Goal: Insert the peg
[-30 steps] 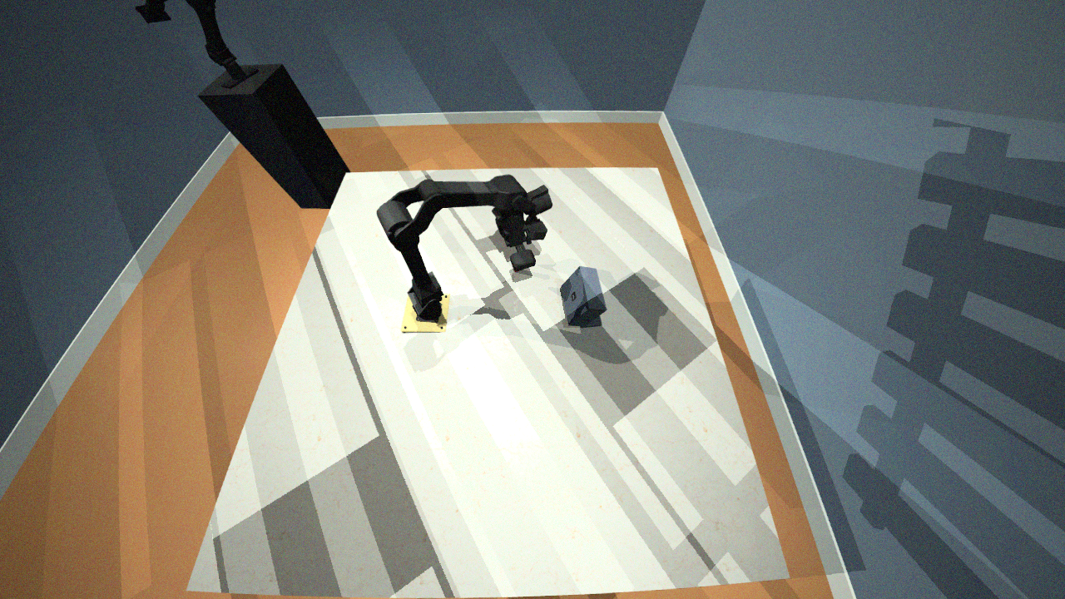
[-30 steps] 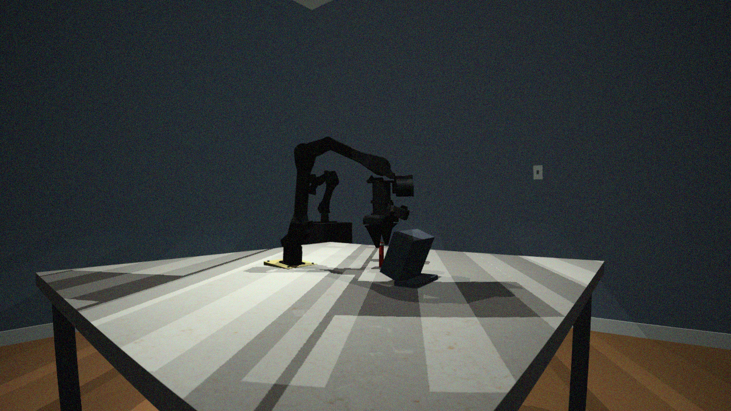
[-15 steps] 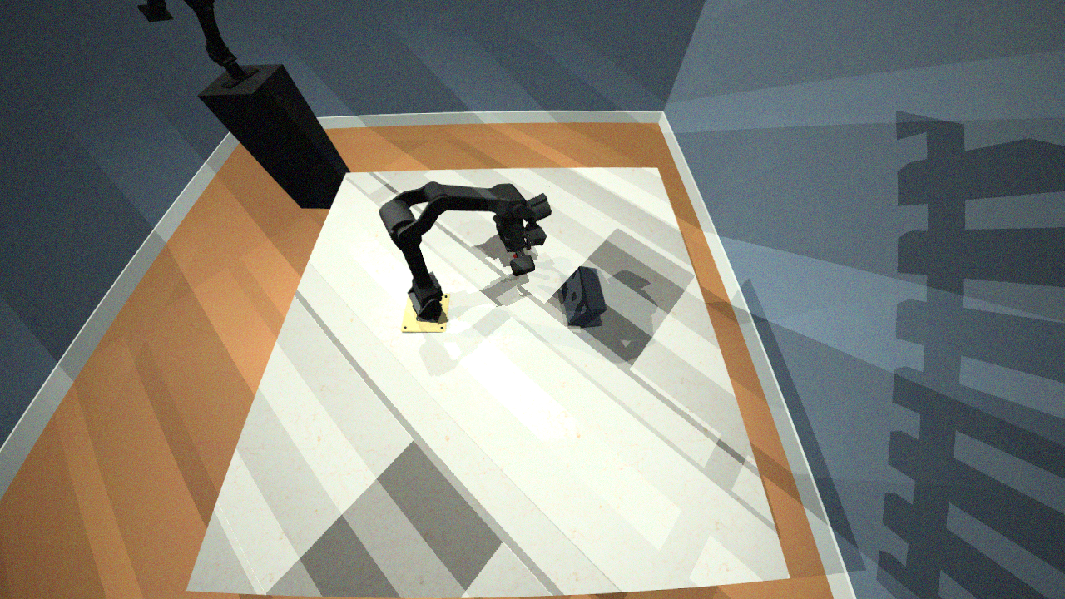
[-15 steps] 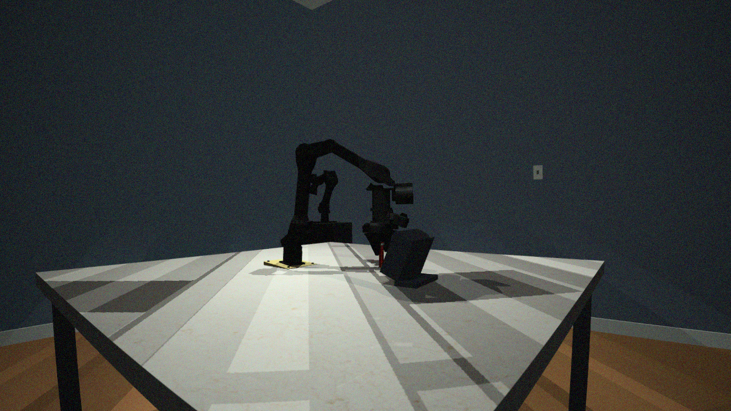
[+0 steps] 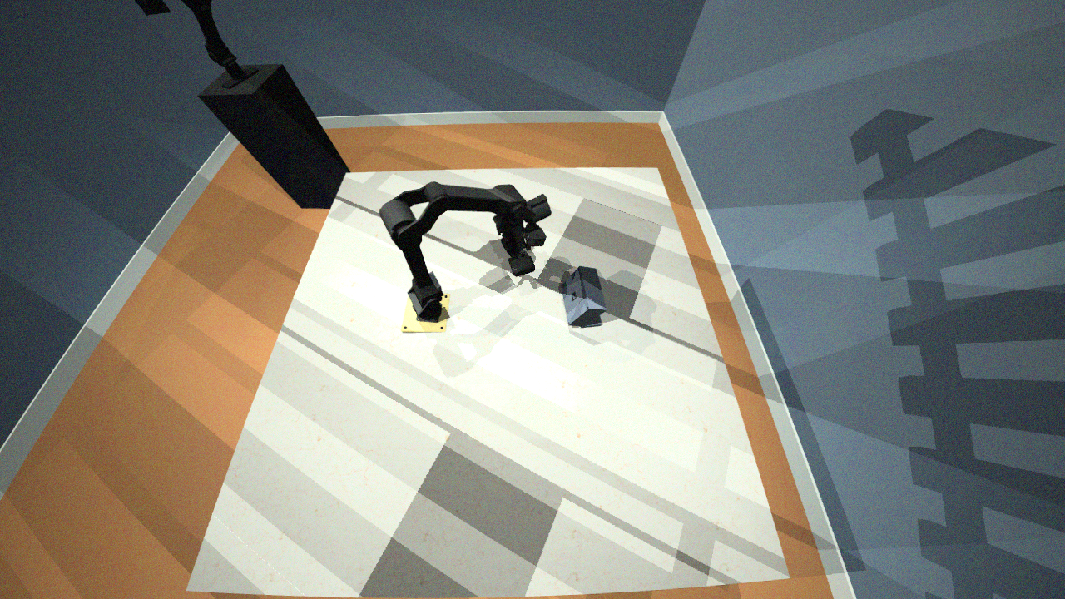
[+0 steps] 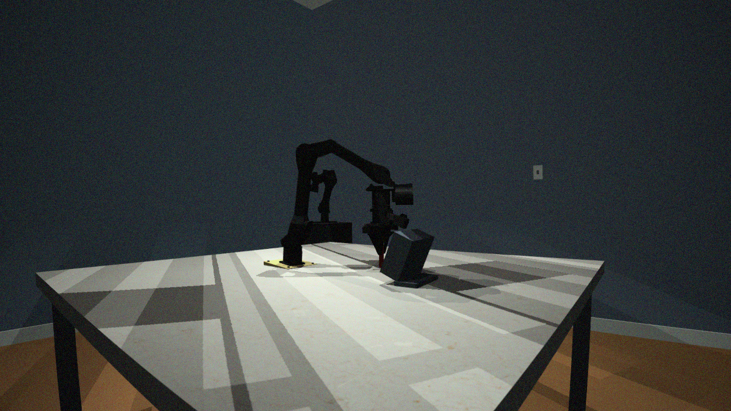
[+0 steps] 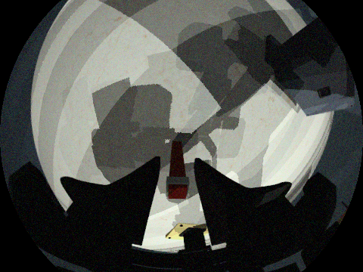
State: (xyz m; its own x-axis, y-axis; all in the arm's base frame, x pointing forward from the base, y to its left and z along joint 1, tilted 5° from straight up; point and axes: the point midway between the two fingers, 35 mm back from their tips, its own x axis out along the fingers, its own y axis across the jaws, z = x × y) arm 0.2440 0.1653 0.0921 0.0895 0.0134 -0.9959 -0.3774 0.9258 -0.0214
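Right now my gripper tip is 20 cm short of the sloped panel, 13 cm to the left of it and 3 cm below it. Also, from my gripper tip: red peg 2 cm above.
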